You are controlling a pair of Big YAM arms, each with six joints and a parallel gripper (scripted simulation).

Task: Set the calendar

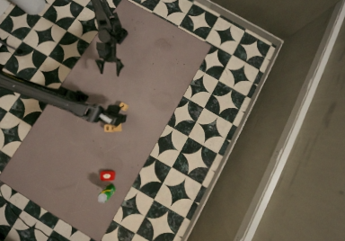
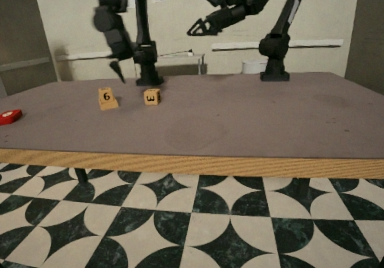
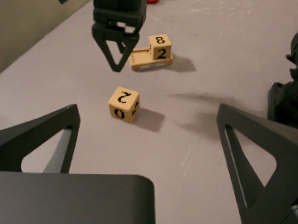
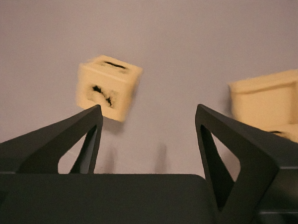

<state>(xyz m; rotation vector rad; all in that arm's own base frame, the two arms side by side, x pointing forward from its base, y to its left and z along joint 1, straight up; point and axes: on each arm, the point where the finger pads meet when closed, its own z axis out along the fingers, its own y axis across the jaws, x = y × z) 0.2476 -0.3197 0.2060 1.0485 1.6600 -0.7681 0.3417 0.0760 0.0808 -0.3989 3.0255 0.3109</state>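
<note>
Right now my right hand is 20 mm past the cube, 40 mm to the right of it and 70 mm above it. Round my right hand: wooden tray 10 mm behind, 120 mm to the right, 80 mm below; red block 110 mm ahead, 420 mm to the right, 80 mm below; white bottle 180 mm ahead, 500 mm to the right, 30 mm below.
</note>
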